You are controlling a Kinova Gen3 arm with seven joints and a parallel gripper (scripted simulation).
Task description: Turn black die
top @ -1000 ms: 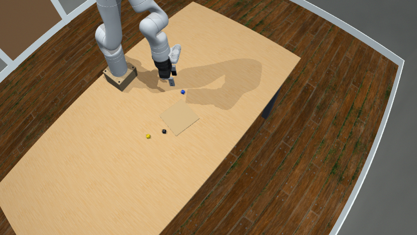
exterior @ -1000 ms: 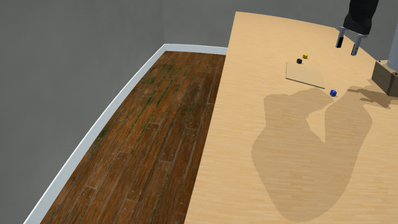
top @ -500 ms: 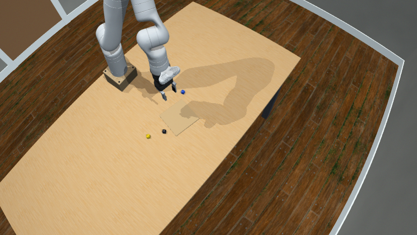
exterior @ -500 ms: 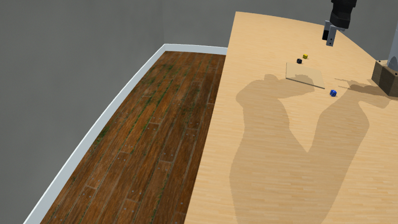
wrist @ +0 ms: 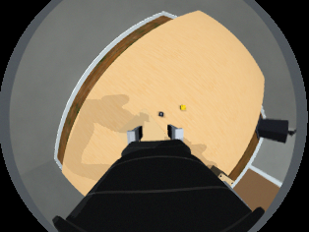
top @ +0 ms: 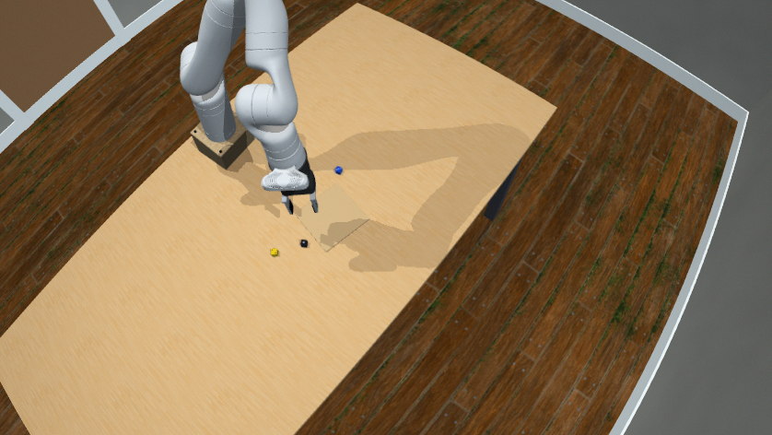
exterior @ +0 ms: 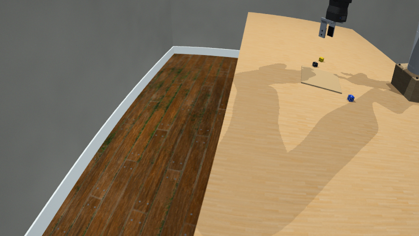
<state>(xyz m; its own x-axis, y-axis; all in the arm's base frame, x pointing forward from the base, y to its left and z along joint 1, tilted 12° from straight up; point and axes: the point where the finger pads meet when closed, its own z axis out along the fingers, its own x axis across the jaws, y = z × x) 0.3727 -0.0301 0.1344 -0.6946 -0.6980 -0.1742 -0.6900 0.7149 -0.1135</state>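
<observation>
The black die is 10 mm ahead of my hand, 40 mm to the right of it and 140 mm below it. Also, from my hand: blue die: 80 mm behind, 170 mm to the left, 140 mm below; then tan mat: 60 mm to the left, 150 mm below; then yellow die: 40 mm behind, 110 mm to the right, 140 mm below.
</observation>
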